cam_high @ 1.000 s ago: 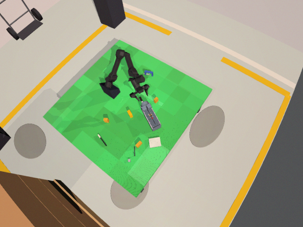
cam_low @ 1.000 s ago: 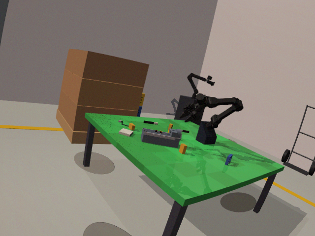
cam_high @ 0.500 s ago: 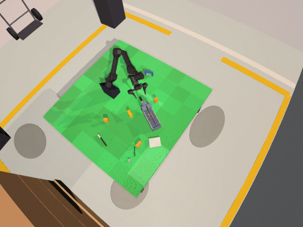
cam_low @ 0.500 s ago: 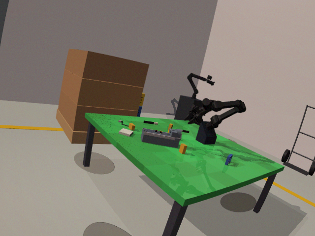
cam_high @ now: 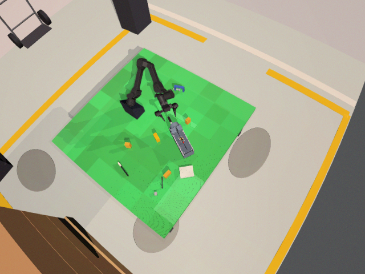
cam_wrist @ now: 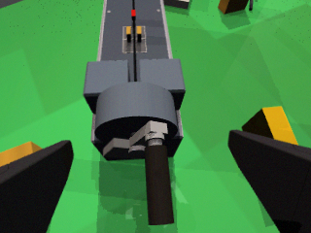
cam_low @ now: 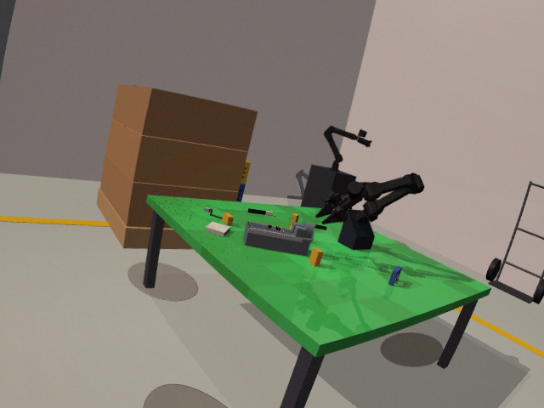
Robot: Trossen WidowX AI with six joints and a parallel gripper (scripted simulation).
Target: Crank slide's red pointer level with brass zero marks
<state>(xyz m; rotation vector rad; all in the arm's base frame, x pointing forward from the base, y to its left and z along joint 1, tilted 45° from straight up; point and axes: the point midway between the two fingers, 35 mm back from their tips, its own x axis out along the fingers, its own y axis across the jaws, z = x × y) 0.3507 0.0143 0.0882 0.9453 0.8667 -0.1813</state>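
Now: the dark handle 2 cm behind my gripper tip, 1 cm to the left of it and 3 cm below it. The rest, counted from my gripper tip: blue bracket 17 cm behind, 34 cm to the left, 11 cm below; red pointer 18 cm ahead, 9 cm to the right, 6 cm below; white pad 31 cm ahead, 25 cm to the right, 13 cm below.
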